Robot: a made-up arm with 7 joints.
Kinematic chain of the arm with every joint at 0, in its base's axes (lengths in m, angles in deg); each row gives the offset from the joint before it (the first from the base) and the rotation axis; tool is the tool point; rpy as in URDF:
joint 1: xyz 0 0 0.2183 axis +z
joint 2: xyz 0 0 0 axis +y
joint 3: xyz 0 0 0.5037 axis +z
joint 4: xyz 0.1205 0 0 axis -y
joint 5: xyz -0.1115 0 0.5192 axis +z
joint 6: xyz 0 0 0 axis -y
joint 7: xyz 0.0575 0 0 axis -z
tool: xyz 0 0 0 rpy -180 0 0
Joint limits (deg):
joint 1: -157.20..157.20
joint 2: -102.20..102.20
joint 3: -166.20..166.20
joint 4: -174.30..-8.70
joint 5: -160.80..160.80
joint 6: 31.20..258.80
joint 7: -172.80..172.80
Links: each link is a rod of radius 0.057 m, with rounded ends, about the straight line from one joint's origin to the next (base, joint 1, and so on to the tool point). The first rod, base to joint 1, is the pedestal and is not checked.
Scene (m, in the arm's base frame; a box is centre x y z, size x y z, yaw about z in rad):
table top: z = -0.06
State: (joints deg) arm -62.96 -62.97 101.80 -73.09 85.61 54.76 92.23
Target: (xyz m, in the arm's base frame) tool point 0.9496 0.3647 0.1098
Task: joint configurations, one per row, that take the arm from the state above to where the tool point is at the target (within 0.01 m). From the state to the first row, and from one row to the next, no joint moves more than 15 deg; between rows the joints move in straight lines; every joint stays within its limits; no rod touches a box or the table.
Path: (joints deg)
1: -75.27 -67.45 102.29 -71.89 85.90 55.86 92.23
2: -87.57 -71.93 102.78 -70.68 86.20 56.96 92.23
3: -99.88 -76.41 103.27 -69.48 86.49 58.05 92.23
4: -112.18 -80.89 103.76 -68.27 86.79 59.15 92.23
5: -124.49 -85.37 104.25 -67.07 87.08 60.25 92.23

